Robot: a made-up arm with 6 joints. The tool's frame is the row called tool.
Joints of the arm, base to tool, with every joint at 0 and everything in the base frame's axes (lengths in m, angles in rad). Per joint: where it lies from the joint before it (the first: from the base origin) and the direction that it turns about. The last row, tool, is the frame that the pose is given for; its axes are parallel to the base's.
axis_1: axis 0 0 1 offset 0 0 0.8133
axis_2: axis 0 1 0 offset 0.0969 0 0
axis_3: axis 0 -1 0 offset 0 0 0.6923
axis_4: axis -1 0 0 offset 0 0 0.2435
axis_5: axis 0 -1 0 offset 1.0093 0 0
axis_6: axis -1 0 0 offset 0.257 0 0
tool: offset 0 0 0
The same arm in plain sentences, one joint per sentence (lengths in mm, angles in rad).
The arm has six revolute joints in a row. What follows holds with every joint at zero, and every direction is one of the base frame's. The first joint sits 813.3 mm along +z from the base frame's origin and rotates about +z. The second joint sits 96.9 mm along +x from the first joint and rotates about +y. The third joint sits 692.3 mm along +z from the second joint and rotates about -y. The fourth joint sits 243.5 mm along +z from the third joint and rotates about -x. The fifth joint sits 1009.3 mm along +x from the fourth joint and rotates about -y. The sixth joint sits 257 mm along +x from the fifth joint and rotates about -x. The tool frame, which is the frame that the pose is given for, sits at the same point as the sixth joint; its axes are parallel to the base frame's.
